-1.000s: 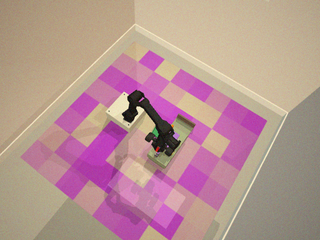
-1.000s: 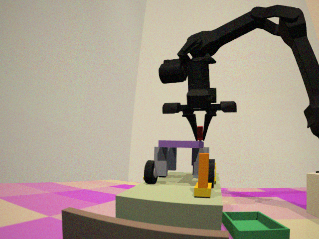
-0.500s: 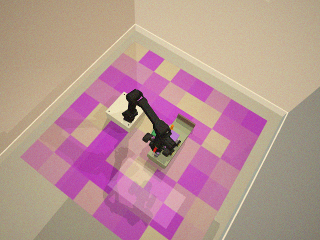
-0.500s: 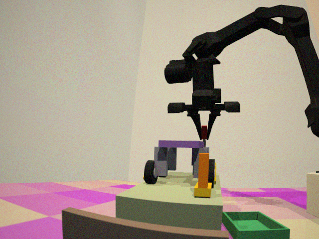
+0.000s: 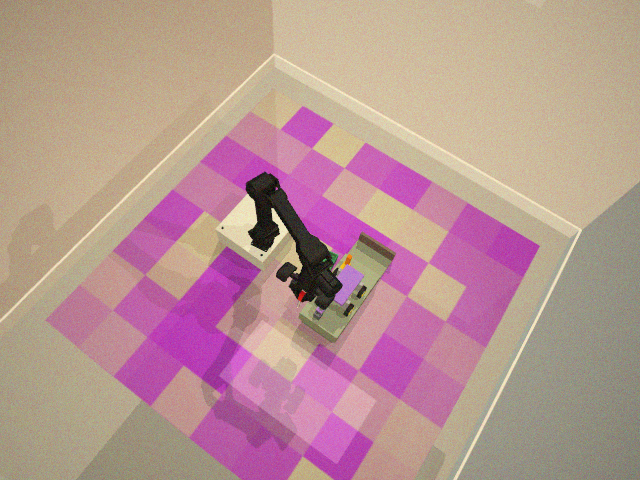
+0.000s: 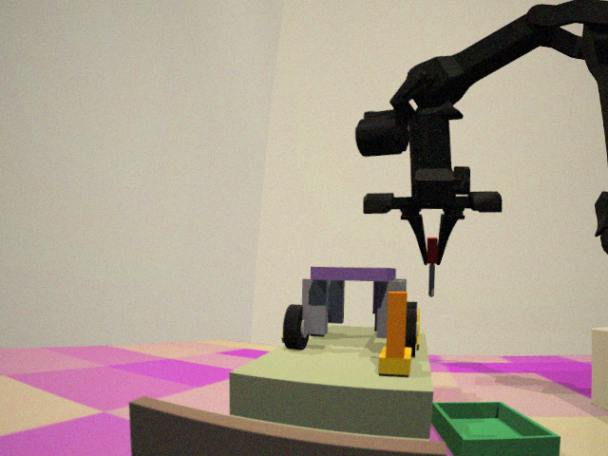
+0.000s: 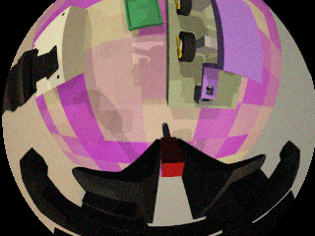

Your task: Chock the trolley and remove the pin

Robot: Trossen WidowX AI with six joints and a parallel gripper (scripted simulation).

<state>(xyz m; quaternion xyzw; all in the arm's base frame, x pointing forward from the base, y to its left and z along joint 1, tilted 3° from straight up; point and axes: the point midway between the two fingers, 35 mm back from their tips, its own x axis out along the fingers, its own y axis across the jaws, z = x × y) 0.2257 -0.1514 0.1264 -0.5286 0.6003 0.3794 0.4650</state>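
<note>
Right now the green tray is 10 mm behind my gripper tip, 210 mm to the left of it and 190 mm below it. Round my gripper tip: pale green ramp 100 mm ahead, 110 mm to the left, 130 mm below; red-headed stop pin right at my gripper tip; trolley 100 mm ahead, 120 mm to the left, 70 mm below.
</note>
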